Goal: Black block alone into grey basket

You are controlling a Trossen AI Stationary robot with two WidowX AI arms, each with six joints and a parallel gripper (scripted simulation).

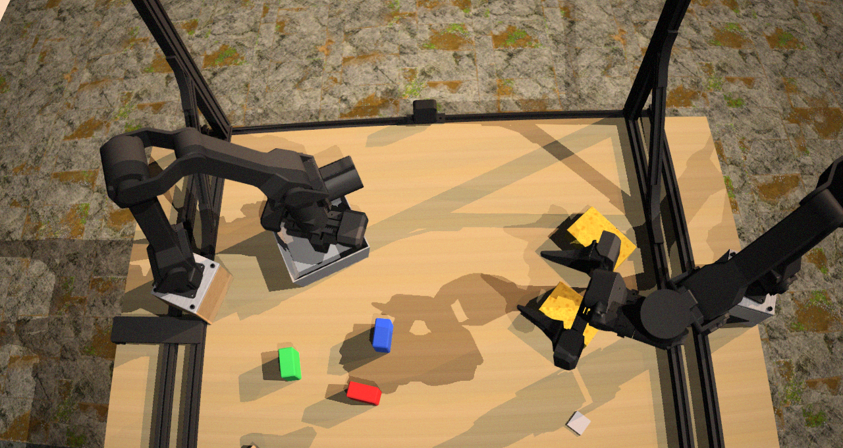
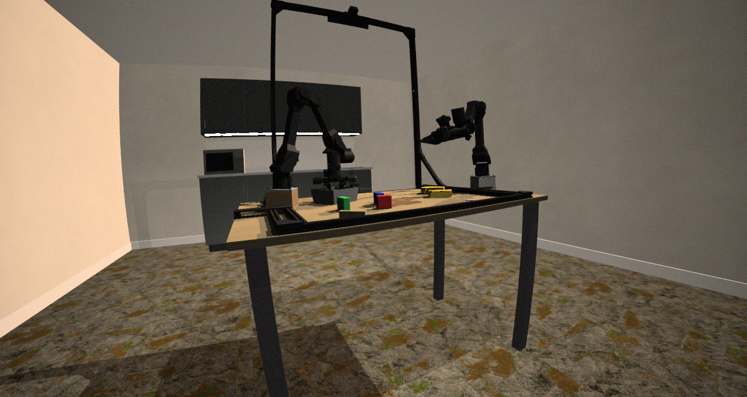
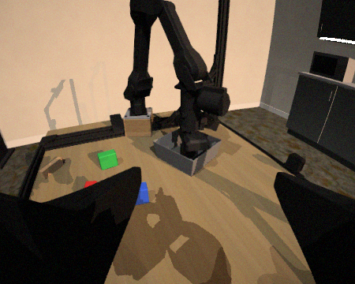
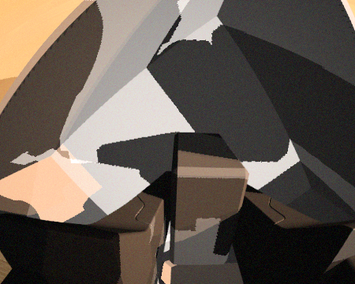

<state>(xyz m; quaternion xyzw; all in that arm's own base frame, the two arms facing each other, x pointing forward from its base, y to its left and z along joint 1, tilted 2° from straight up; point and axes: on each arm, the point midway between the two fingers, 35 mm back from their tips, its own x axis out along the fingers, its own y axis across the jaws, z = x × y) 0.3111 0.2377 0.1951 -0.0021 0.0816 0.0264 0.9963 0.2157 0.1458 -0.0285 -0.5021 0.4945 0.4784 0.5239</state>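
Right now the black block is 20 mm below my right hand. Also, from my right hand: grey basket: 30 mm below; then blue block: 180 mm ahead, 120 mm to the left, 20 mm below; then green block: 240 mm ahead, 40 mm to the right, 20 mm below.
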